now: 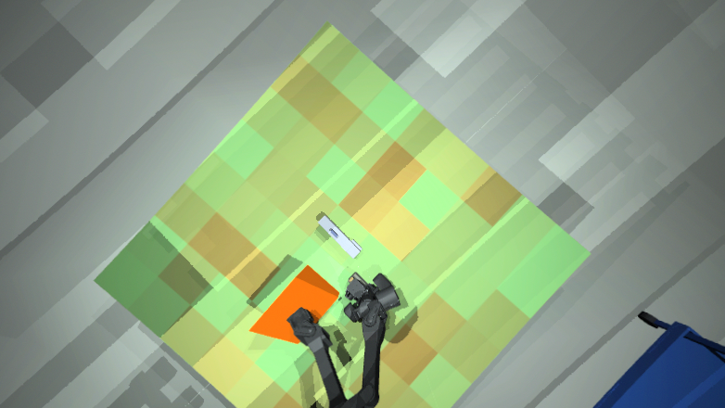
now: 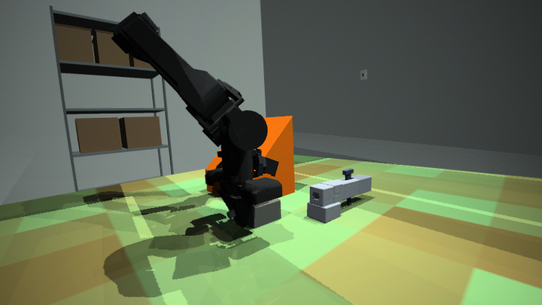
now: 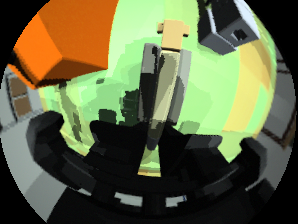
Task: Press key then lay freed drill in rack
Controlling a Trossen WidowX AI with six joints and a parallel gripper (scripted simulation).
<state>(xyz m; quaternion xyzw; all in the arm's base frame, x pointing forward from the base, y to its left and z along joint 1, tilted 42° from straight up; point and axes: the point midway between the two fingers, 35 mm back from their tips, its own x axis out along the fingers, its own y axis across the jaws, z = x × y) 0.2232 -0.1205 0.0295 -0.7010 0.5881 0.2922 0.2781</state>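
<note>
The drill is 30 mm to the left of my gripper tip and 40 mm above it. The rest, counted from my gripper tip: dark rack: 50 mm to the left, 10 mm above; dark key: 50 mm ahead, 250 mm to the left, 50 mm above.
</note>
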